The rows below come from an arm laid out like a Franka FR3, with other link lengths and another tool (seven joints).
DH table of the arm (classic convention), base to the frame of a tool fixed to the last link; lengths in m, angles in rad. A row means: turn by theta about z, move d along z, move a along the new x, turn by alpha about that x. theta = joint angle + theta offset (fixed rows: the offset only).
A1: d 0.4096, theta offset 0, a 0, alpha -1.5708
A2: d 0, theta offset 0, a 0, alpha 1.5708
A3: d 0.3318, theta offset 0, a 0.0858, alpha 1.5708
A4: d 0, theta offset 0, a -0.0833, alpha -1.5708
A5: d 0.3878, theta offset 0, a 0, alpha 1.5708
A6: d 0, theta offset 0, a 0.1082, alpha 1.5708
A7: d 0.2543, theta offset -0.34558, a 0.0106, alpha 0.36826
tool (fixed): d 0.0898, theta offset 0, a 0, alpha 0
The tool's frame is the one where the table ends.
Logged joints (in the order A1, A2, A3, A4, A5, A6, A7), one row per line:
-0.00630, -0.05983, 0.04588, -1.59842, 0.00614, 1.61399, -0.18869
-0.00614, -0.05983, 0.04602, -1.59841, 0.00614, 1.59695, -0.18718
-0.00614, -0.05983, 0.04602, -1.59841, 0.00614, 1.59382, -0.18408
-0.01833, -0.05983, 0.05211, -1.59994, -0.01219, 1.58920, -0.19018
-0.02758, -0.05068, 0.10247, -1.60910, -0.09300, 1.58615, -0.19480
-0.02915, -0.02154, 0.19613, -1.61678, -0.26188, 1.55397, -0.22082
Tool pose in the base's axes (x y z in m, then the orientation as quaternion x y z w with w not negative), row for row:
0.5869, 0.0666, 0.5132, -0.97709, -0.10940, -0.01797, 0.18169
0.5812, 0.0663, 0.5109, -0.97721, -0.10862, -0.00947, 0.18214
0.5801, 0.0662, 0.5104, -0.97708, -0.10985, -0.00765, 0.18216
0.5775, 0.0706, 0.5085, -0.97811, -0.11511, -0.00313, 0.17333
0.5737, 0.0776, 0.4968, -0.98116, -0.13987, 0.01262, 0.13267
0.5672, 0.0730, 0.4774, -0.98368, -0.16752, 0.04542, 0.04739
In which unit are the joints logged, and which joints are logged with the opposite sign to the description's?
The joints are logged in radians. Opposite sign: A1, A7.
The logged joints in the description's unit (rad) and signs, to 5 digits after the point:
0.00630, -0.05983, 0.04588, -1.59842, 0.00614, 1.61399, 0.18869
0.00614, -0.05983, 0.04602, -1.59841, 0.00614, 1.59695, 0.18718
0.00614, -0.05983, 0.04602, -1.59841, 0.00614, 1.59382, 0.18408
0.01833, -0.05983, 0.05211, -1.59994, -0.01219, 1.58920, 0.19018
0.02758, -0.05068, 0.10247, -1.60910, -0.09300, 1.58615, 0.19480
0.02915, -0.02154, 0.19613, -1.61678, -0.26188, 1.55397, 0.22082

